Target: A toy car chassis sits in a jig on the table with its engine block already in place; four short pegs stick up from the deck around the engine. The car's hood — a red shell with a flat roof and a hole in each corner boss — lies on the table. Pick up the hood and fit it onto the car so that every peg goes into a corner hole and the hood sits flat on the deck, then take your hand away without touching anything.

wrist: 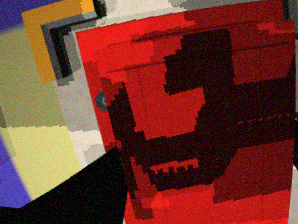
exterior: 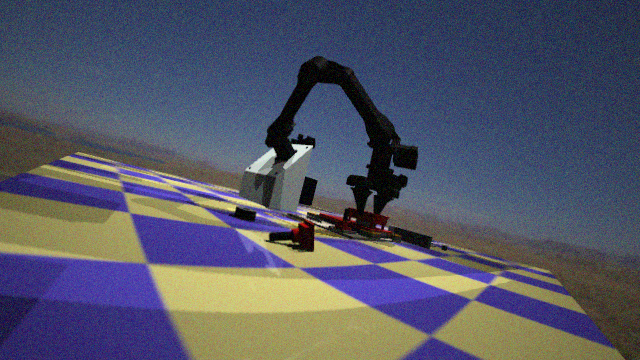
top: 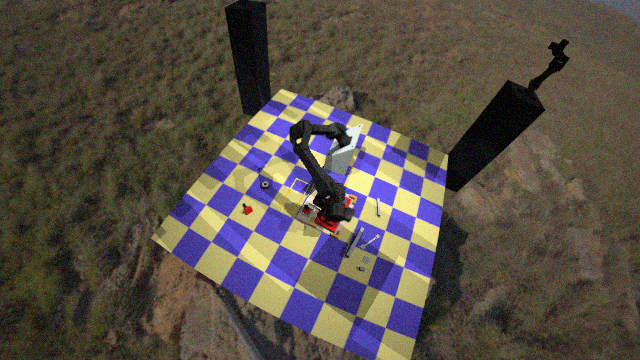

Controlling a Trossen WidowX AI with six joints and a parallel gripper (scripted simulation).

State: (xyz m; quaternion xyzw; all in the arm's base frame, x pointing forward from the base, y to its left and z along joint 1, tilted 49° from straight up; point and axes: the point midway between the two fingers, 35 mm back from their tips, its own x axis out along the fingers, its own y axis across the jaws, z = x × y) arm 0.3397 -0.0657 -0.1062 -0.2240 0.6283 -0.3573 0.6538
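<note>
The red hood is 1 cm above my gripper tip.
</note>
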